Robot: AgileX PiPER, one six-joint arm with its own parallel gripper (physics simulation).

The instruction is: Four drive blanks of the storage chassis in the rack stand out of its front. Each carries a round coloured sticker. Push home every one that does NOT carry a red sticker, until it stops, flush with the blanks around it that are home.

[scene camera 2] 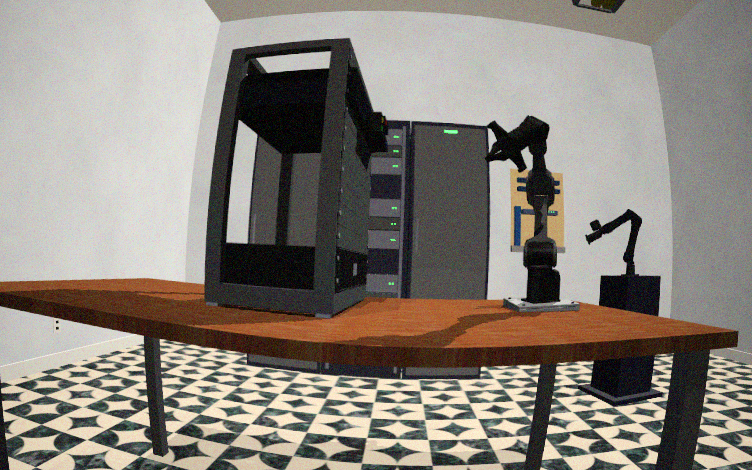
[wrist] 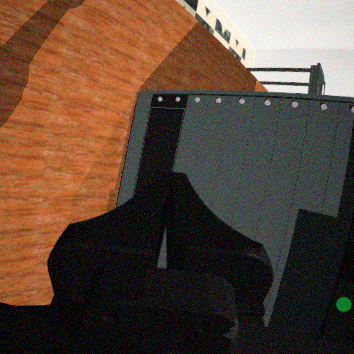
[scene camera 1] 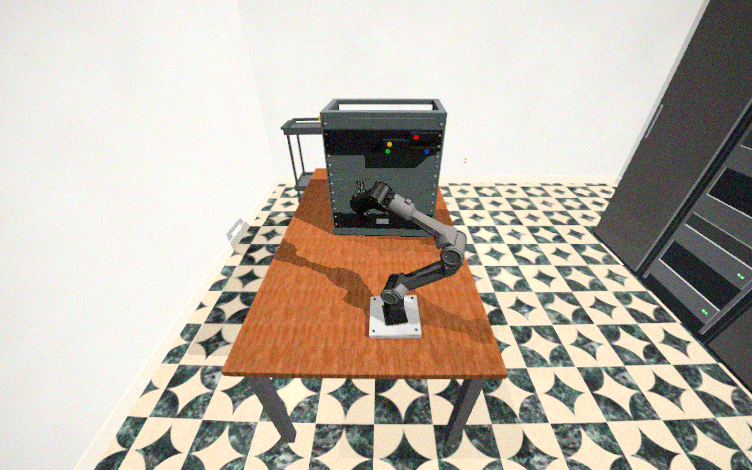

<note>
The pictures show: my gripper and a rack.
My gripper is seen too in the wrist view.
</note>
